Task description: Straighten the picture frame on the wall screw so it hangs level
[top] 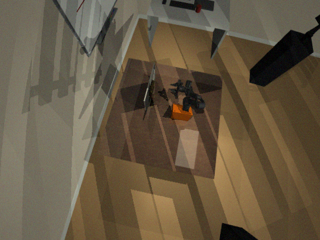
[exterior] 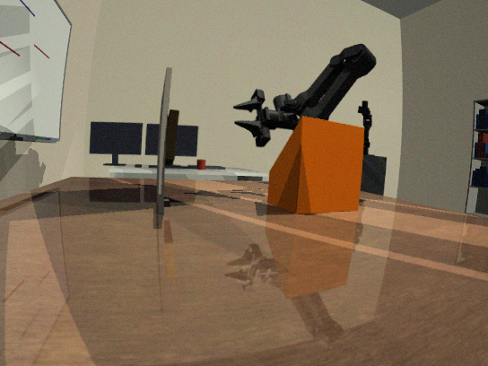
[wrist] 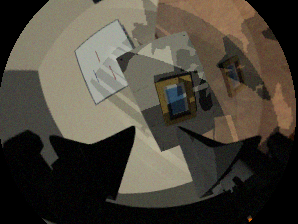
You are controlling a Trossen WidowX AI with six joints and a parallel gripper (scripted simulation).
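Now: gripper tip 200 mm short of the picture frame, 90 mm above it and 40 mm to the right of it. The rest, counted from my gripper tip: wall panel (210 mm ahead, 100 mm below, 20 mm to the left).
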